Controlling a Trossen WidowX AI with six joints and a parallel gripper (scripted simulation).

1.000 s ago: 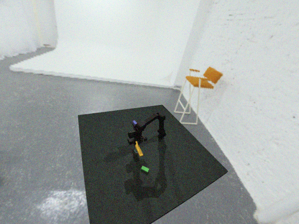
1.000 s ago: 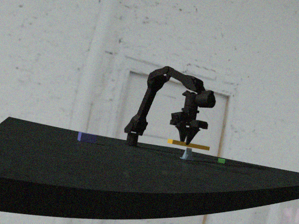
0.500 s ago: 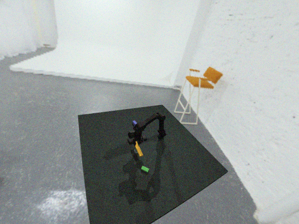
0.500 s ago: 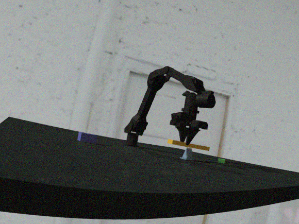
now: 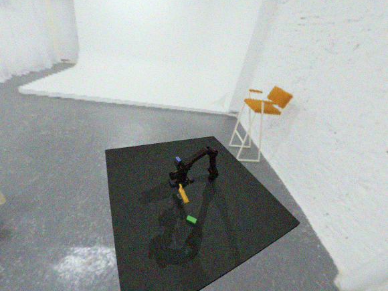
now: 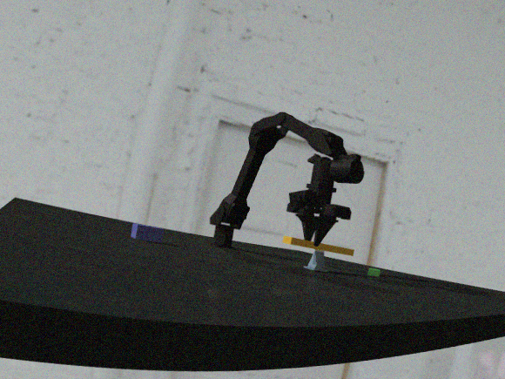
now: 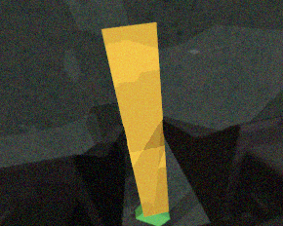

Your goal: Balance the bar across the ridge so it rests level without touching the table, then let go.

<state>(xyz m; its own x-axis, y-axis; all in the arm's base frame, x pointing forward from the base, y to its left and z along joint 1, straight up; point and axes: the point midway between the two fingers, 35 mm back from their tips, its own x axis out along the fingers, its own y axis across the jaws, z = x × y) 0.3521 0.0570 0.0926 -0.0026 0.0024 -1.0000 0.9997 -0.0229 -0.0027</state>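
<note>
My gripper tip is now 30 mm to the right of the yellow bar. The rest, counted from my gripper tip: purple block: 360 mm to the right, 140 mm behind, 40 mm below; then green block: 240 mm to the left, 50 mm below, 10 mm ahead.
</note>
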